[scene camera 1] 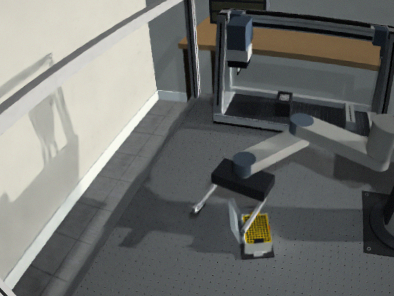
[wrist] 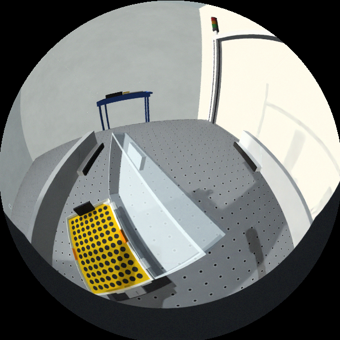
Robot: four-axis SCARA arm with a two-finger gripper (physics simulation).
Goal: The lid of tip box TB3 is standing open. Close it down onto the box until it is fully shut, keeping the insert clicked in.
The gripper shows in scene camera 1 and in the wrist view. One and the same spot on the gripper: (wrist: 44,219) is (scene camera 1: 257,206).
